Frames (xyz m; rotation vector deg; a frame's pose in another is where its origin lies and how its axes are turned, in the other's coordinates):
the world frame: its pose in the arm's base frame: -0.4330 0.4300 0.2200 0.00 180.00 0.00
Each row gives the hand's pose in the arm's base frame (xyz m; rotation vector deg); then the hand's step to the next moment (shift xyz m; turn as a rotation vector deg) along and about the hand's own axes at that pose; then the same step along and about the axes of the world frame.
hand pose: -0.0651 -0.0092 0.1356 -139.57 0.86 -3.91
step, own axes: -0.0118 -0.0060 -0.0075 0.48 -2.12 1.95
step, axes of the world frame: 0.0122 0.0001 -0.0091 -0.57 2.86 0.09
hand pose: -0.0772 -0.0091 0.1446 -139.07 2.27 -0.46
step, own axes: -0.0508 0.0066 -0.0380 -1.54 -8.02 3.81
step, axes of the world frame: 0.0516 -0.0283 -0.0246 1.26 8.60 -2.38
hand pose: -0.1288 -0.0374 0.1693 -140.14 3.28 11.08
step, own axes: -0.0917 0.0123 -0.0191 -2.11 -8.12 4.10
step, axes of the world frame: 0.0893 -0.0224 -0.0209 1.85 8.86 -2.31
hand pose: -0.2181 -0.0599 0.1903 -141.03 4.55 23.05
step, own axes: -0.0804 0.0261 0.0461 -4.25 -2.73 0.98
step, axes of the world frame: 0.0928 0.0038 0.0254 3.89 2.59 -2.16
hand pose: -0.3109 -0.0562 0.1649 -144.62 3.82 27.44
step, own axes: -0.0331 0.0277 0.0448 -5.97 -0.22 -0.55
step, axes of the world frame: 0.0495 -0.0008 0.0377 5.37 -0.43 -2.64
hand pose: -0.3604 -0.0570 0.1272 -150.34 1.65 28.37
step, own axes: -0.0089 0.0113 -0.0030 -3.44 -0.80 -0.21
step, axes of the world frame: 0.0085 -0.0120 -0.0006 3.06 0.40 -1.73
